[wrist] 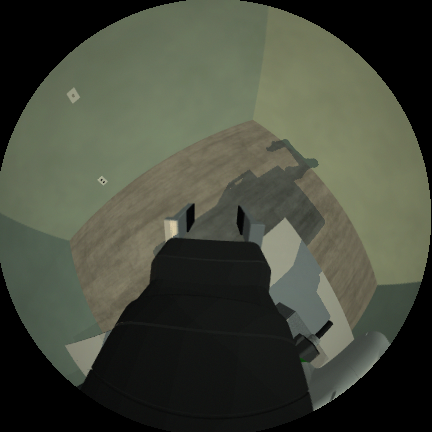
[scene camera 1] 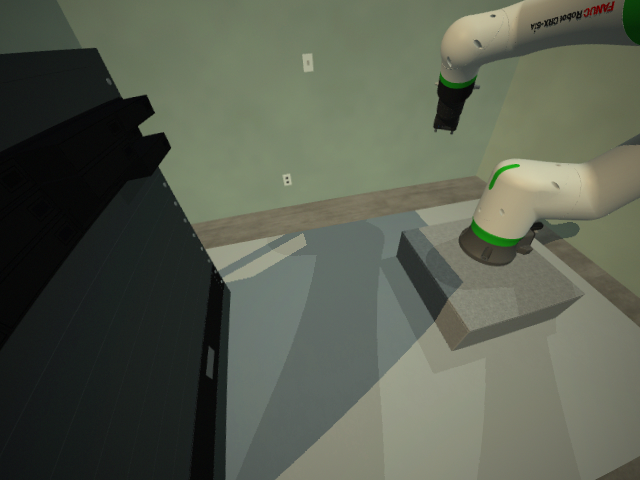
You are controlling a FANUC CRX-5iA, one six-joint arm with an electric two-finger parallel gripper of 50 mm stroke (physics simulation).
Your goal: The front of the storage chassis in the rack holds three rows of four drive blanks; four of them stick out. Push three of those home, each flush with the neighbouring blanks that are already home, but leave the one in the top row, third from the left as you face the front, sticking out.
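The dark rack stands at the left in the scene view, seen from the side and above. Two dark blocks, an upper one and a lower one, jut out past its front edge. The faces and rows of the drive blanks are turned away and too dark to make out, so I cannot tell which blanks these are. My gripper is open and empty, its two fingers apart. It points down, well to the right of the rack and not touching it. The chassis front does not show in the wrist view.
The robot's base stands on a grey stone-like block at the right. The arm reaches in from the upper right. A green wall with a switch plate and a socket is behind.
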